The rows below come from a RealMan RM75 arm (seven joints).
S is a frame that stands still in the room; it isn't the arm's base.
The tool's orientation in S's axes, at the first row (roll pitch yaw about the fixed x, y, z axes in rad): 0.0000 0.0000 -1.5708
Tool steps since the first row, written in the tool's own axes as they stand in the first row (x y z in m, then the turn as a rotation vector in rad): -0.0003 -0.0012 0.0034 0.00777 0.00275 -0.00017; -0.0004 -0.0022 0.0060 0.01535 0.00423 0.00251; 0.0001 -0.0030 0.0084 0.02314 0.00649 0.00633; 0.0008 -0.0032 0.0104 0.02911 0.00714 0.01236; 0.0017 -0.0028 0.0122 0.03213 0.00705 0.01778; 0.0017 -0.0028 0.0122 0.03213 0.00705 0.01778; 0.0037 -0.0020 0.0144 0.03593 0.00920 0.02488; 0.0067 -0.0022 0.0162 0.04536 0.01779 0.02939; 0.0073 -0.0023 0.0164 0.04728 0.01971 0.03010; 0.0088 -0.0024 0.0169 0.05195 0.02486 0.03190
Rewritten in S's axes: -0.0012 0.0003 0.0034 0.00275 -0.00777 -0.00017; -0.0022 0.0004 0.0060 0.00423 -0.01535 0.00251; -0.0030 -0.0001 0.0084 0.00649 -0.02314 0.00633; -0.0032 -0.0008 0.0104 0.00714 -0.02911 0.01236; -0.0028 -0.0017 0.0122 0.00705 -0.03213 0.01778; -0.0028 -0.0017 0.0122 0.00705 -0.03213 0.01778; -0.0020 -0.0037 0.0144 0.00920 -0.03593 0.02488; -0.0022 -0.0067 0.0162 0.01779 -0.04536 0.02939; -0.0023 -0.0073 0.0164 0.01971 -0.04728 0.03010; -0.0024 -0.0088 0.0169 0.02486 -0.05195 0.03190
